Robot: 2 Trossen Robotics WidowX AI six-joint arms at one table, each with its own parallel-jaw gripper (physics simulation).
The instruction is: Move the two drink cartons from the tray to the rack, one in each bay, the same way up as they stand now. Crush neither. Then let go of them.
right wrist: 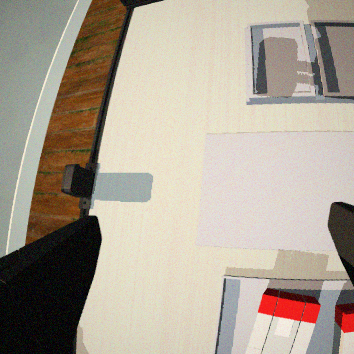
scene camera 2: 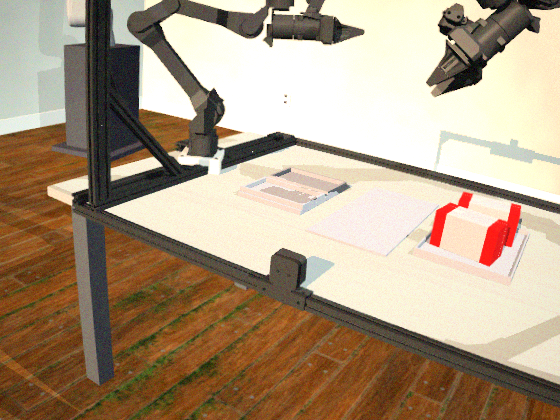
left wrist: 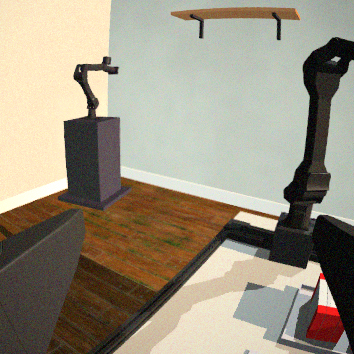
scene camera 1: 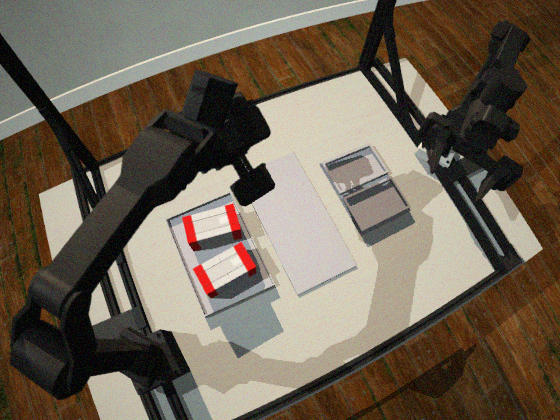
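Pixels of known places: left gripper, between the fingertips: [scene camera 2: 361,31] [left wrist: 203,225] [scene camera 1: 455,187]; right gripper, between the fingertips: [right wrist: 218,222] [scene camera 2: 430,90]; left arm's base, origin of its link: [scene camera 2: 201,153]; right arm's base, origin of its link: [left wrist: 297,222] [scene camera 1: 149,362].
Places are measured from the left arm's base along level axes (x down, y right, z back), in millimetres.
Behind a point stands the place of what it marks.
Two white cartons with a red band at each end lie side by side in the shallow tray [scene camera 1: 187,270] @(y 371, x 30, z -657 mm) [scene camera 2: 462,269] @(y 449, x 32, z -517 mm). One carton [scene camera 1: 212,226] @(y 365, x -37, z -550 mm) [scene camera 2: 465,230] @(y 397, x -19, z -527 mm) [right wrist: 285,327] @(y 352, x -38, z -524 mm) is toward the back in scene camera 1; the other carton [scene camera 1: 225,269] @(y 284, x -38, z -613 mm) [left wrist: 325,322] @(y 255, x -17, z -561 mm) is nearer the front, partly hidden by a finger in the left wrist view. The two-bay rack [scene camera 1: 386,221] @(y 33, x 26, z -287 mm) [scene camera 2: 272,201] @(y 221, x 26, z -182 mm) [right wrist: 248,65] @(y 222, x 16, z -193 mm) holds no carton. My right gripper [scene camera 2: 433,90] @(y 335, x -248, z -435 mm) [right wrist: 218,222] @(y 335, x -248, z -435 mm) is open and empty, high above the tray side. My left gripper [scene camera 1: 456,186] @(y 0, x -325, z -350 mm) [scene camera 2: 362,32] @(y 0, x -325, z -350 mm) [left wrist: 203,225] @(y 0, x -325, z -350 mm) is open and empty, high beyond the rack.
A thin pale flat panel [scene camera 1: 305,225] [scene camera 2: 375,220] [right wrist: 275,190] lies between tray and rack. A black block [scene camera 2: 287,270] @(y 561, x 0, z -212 mm) [right wrist: 77,180] @(y 538, x -7, z -222 mm) is fixed to the table's edge rail. Dark frame posts [scene camera 1: 382,35] @(y 292, x -127, z 144 mm) [scene camera 2: 98,100] @(y 324, x -177, z 145 mm) rise at the table's edges.
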